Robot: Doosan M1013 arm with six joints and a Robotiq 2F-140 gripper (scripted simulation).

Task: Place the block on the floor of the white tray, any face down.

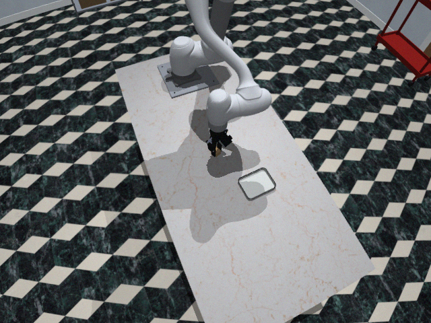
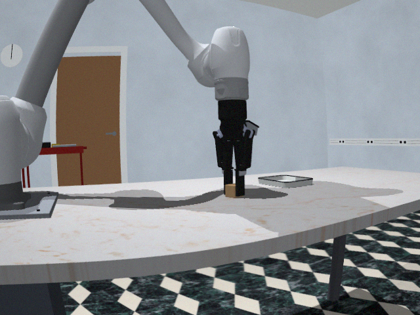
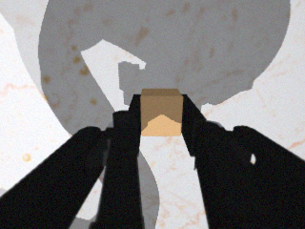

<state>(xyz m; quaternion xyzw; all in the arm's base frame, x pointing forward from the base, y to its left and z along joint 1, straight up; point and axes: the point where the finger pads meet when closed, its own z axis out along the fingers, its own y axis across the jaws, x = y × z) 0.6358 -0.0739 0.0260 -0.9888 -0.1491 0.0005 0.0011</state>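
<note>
Right now the white tray is 260 mm ahead of my hand, 110 mm to the left of it and 20 mm below it. The rest, counted from my hand: tan block: 20 mm below.
</note>
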